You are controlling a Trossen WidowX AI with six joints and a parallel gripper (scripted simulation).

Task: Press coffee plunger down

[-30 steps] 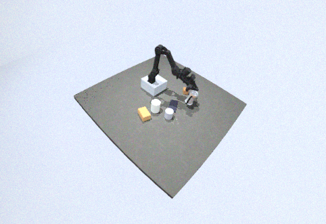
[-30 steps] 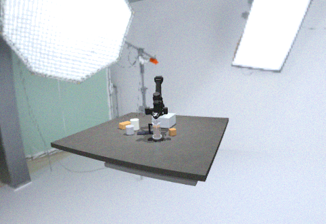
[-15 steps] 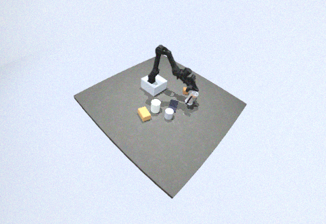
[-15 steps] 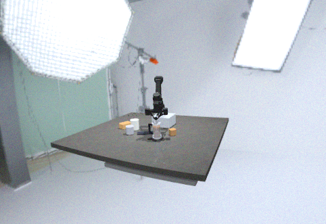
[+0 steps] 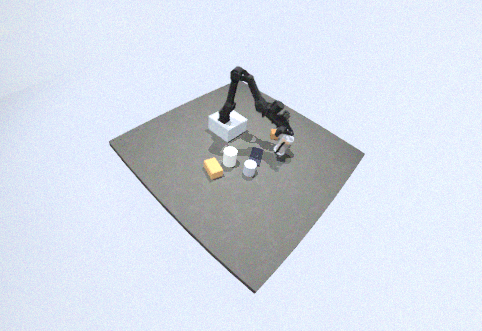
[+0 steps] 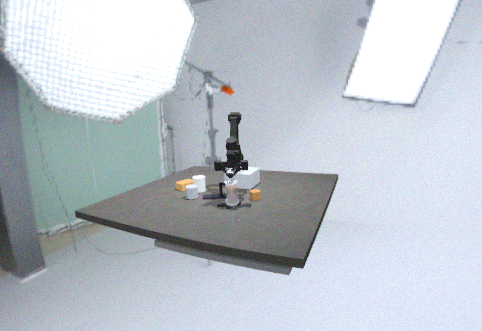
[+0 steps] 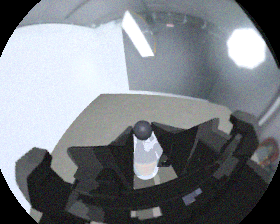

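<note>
Now: gripper tip 3 cm past the coffee press, 2 cm to the left of it and 8 cm above it.
</note>
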